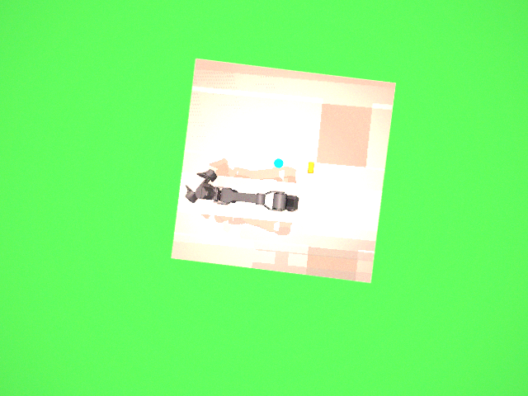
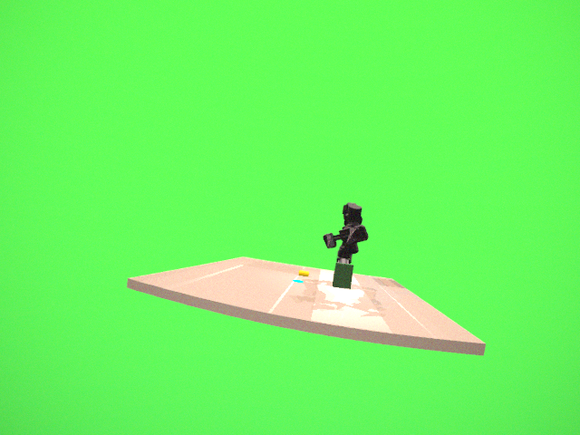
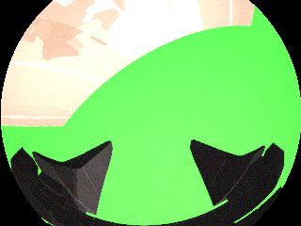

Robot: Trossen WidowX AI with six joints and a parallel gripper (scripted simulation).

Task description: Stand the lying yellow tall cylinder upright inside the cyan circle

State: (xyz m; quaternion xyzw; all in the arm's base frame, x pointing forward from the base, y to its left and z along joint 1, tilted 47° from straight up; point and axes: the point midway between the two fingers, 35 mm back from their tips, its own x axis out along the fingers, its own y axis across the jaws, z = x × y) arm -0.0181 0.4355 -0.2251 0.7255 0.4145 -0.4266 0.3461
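Now: the yellow cylinder 640 mm to the right of my gripper tip, 240 mm ahead of it and 230 mm below it. The rest, counted from my gripper tip: cyan circle (440 mm to the right, 240 mm below, 230 mm ahead).
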